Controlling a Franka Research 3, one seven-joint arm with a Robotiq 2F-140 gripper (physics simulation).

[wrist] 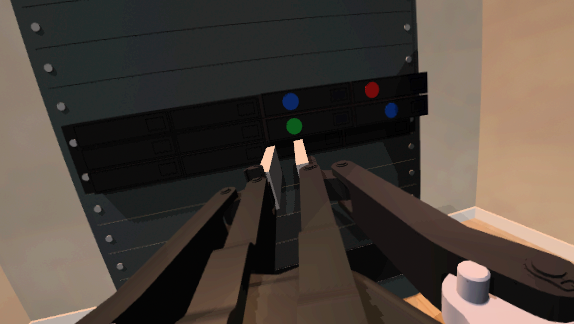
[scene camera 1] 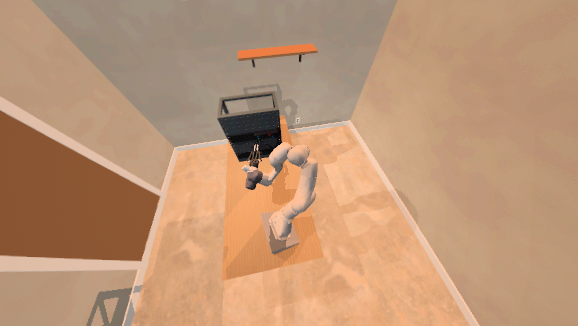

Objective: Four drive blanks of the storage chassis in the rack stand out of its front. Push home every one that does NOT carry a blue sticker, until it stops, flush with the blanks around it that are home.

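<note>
The rack (scene camera 1: 250,124) (wrist: 225,35) holds a black storage chassis with three rows of drive blanks. In the wrist view four blanks at the right stand out: a blue-stickered one (wrist: 316,98) and a red-stickered one (wrist: 392,87) in the top row, a green-stickered one (wrist: 320,121) and another blue-stickered one (wrist: 370,115) in the row below. The blanks at the left (wrist: 212,114) look flush with each other. My gripper (scene camera 1: 256,146) (wrist: 287,157) is shut, with a narrow gap and nothing between the fingertips. It is in front of the rack, with its tips showing just below the green sticker; contact cannot be told.
Dark panels lie above and below the chassis, with screw heads along the rack's sides. An orange wall shelf (scene camera 1: 277,52) hangs above and behind the rack. The arm's base plate (scene camera 1: 285,245) stands on the wooden mat (scene camera 1: 240,250). Walls rise at both sides.
</note>
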